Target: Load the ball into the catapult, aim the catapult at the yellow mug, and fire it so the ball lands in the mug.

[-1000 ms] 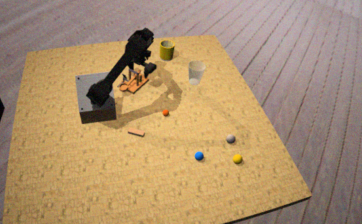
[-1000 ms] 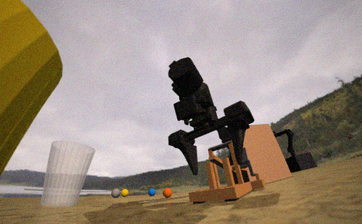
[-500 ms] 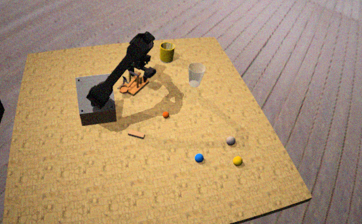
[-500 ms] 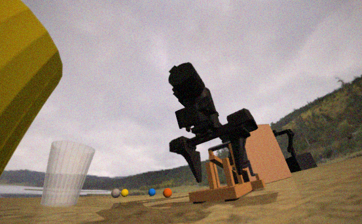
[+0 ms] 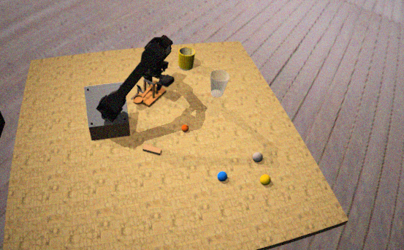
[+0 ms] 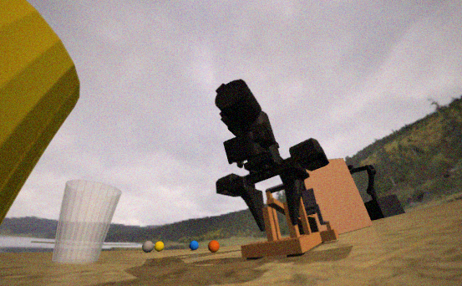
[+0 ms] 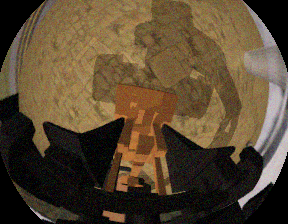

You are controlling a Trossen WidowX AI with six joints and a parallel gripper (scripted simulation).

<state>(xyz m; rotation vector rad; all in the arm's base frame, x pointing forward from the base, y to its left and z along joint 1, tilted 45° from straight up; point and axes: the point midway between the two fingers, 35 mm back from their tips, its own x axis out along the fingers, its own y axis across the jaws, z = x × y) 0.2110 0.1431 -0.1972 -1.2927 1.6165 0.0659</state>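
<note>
The orange ball lies 12 cm ahead of my gripper tip, 26 cm to the right of it and 2 cm below it. From my gripper tip the other things lie so: wooden catapult: 6 cm behind, 5 cm to the right, 2 cm above; yellow mug: 18 cm ahead, 22 cm to the left; clear cup: 31 cm ahead, 2 cm to the right.
</note>
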